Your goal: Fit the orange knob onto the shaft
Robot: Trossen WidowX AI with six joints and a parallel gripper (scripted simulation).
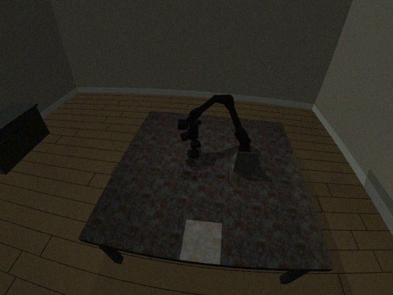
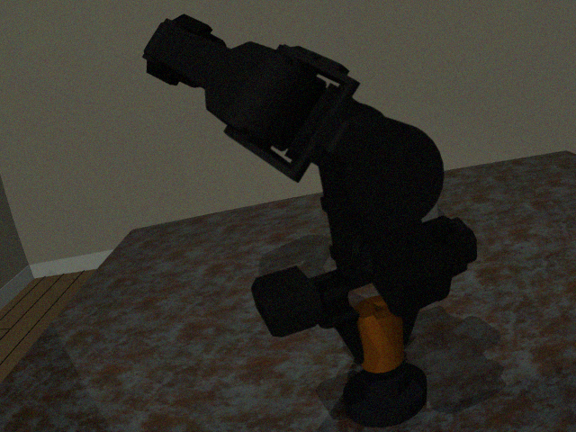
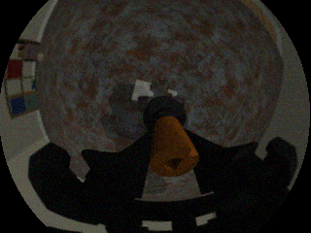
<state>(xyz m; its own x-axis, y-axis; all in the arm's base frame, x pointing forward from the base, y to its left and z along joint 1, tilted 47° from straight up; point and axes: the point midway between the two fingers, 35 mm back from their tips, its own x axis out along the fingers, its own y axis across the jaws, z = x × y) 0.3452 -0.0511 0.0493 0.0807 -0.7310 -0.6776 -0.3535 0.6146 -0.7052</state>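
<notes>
Right now my gripper tip is 4 cm above the dark round pedestal. Also, from my gripper tip: orange knob: 2 cm above.
</notes>
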